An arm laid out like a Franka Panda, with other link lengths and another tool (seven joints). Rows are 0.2 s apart.
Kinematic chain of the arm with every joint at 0, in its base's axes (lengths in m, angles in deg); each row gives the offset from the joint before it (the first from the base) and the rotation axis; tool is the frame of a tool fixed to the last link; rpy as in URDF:
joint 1: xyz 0 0 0.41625 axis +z
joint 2: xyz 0 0 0 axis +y
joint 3: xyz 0 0 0.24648 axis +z
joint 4: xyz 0.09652 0 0 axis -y
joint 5: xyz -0.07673 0 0.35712 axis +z
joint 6: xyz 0 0 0 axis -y
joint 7: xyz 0.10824 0 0 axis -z
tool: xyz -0.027 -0.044 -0.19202 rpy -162 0 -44.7
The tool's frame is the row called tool.
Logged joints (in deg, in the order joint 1, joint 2, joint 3, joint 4, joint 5, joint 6, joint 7), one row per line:
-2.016, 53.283, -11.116, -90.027, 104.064, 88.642, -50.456
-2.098, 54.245, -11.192, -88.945, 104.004, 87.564, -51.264
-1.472, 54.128, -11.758, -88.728, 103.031, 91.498, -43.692
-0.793, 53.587, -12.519, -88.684, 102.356, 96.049, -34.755
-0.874, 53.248, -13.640, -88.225, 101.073, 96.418, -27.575
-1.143, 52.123, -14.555, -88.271, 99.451, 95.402, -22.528
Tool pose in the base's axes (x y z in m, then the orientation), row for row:
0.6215, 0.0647, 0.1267, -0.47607, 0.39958, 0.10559, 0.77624
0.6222, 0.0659, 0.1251, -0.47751, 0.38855, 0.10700, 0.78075
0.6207, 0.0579, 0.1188, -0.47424, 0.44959, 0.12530, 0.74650
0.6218, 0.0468, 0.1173, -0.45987, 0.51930, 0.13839, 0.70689
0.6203, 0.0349, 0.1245, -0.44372, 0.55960, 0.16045, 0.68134
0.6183, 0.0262, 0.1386, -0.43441, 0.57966, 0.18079, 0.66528
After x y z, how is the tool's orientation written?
As a quaternion, x y z w.
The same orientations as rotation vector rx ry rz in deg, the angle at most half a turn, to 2 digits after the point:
-59.03, 49.54, 13.09
-59.10, 48.09, 13.24
-59.46, 56.37, 15.71
-58.54, 66.10, 17.62
-57.05, 71.94, 20.63
-56.20, 74.99, 23.39

